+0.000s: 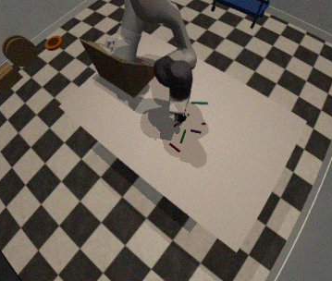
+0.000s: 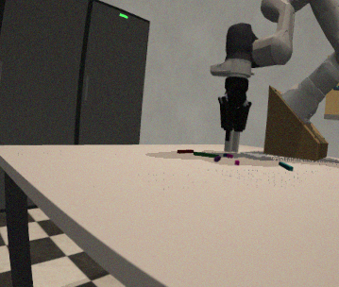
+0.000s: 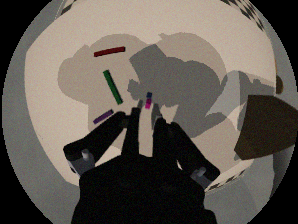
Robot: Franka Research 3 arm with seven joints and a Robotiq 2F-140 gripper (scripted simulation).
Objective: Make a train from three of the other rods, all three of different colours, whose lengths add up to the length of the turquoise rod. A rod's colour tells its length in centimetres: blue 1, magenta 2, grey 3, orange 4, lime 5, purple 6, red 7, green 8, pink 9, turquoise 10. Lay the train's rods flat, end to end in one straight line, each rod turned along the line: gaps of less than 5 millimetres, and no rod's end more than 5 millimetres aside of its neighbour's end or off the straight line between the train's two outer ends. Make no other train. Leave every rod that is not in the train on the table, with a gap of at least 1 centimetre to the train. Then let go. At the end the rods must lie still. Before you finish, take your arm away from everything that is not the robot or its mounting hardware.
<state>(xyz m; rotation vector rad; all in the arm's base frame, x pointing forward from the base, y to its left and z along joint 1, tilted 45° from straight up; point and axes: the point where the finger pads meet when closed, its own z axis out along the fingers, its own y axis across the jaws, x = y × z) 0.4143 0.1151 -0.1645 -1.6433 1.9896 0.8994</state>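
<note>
The blue rod is 2 cm to the right of my hand and 5 cm below it. Also, from my hand: purple rod: 11 cm ahead, 3 cm to the left, 5 cm below; red rod: 8 cm ahead, 12 cm to the right, 5 cm below; green rod: 7 cm ahead, 4 cm to the right, 5 cm below.
</note>
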